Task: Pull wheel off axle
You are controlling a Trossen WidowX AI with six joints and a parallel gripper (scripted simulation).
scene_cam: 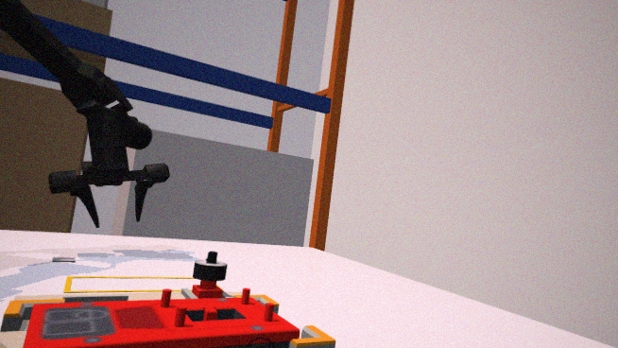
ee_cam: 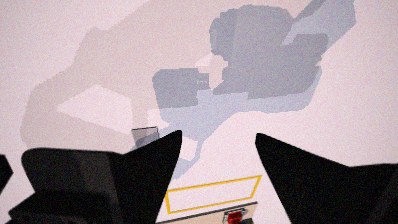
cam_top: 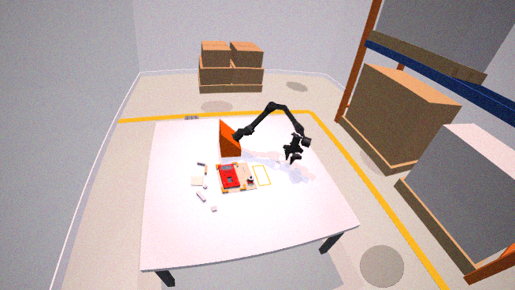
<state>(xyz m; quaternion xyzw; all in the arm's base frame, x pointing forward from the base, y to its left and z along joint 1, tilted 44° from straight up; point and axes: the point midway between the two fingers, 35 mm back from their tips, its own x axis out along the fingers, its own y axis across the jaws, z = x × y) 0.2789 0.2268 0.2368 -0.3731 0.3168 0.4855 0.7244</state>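
The dark wheel is 7 cm ahead of my gripper tip, 30 cm to the right of it and 2 cm below it.
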